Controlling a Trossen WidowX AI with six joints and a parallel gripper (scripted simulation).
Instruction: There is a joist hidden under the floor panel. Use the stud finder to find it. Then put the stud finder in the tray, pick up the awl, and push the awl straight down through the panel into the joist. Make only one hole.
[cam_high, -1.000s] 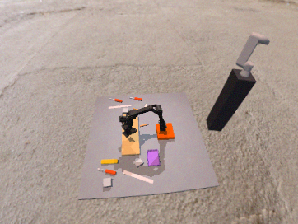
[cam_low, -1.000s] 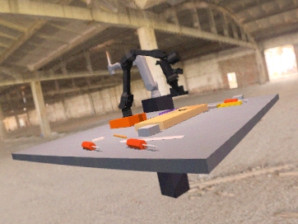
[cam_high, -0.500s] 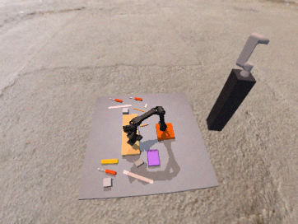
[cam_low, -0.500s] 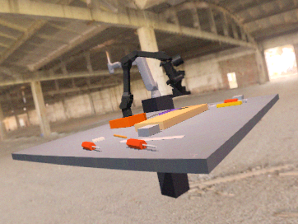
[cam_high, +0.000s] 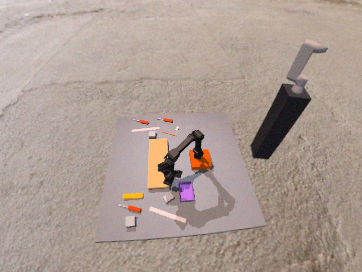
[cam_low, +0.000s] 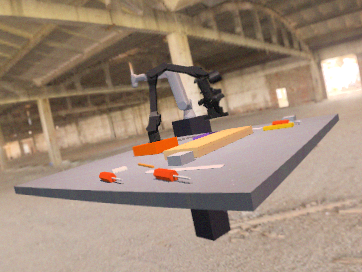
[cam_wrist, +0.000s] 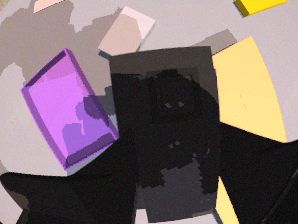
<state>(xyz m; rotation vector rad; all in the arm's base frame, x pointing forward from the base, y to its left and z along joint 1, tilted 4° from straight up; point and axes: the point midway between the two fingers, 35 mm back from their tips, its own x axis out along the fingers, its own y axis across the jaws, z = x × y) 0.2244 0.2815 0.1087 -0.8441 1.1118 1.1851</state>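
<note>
The purple tray is 14 cm behind my gripper tip, 4 cm to the left of it and 13 cm below it. Round my gripper tip: stud finder (1 cm to the left, 2 cm above); then awl (2 cm behind, 36 cm to the right, 13 cm below); then yellow bar (29 cm ahead, 14 cm to the left, 13 cm below).
</note>
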